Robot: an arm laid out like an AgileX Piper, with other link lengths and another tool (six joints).
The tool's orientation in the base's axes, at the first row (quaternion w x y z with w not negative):
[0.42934, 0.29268, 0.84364, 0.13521]
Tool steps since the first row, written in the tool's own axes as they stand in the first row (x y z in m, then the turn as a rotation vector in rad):
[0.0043, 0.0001, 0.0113, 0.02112, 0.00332, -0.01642]
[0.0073, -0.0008, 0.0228, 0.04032, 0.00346, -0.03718]
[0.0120, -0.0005, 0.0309, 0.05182, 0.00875, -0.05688]
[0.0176, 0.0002, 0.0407, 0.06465, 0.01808, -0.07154]
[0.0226, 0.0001, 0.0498, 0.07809, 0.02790, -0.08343]
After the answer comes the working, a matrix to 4 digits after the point.
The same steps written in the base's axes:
[0.0071, 0.0024, -0.0094, -0.02166, 0.01589, -0.00227]
[0.0147, 0.0033, -0.0187, -0.04712, 0.02820, -0.00224]
[0.0191, 0.0062, -0.0264, -0.06624, 0.03986, 0.00459]
[0.0247, 0.0099, -0.0355, -0.08040, 0.05541, 0.00950]
[0.0297, 0.0127, -0.0442, -0.09242, 0.07166, 0.01261]

The tool's axes in the first row as the columns of a matrix, in the base's axes (rounded; the answer above uses it unrounded):
[-0.4600, 0.3777, 0.8036]
[0.6099, 0.7921, -0.0232]
[-0.6453, 0.4795, -0.5948]

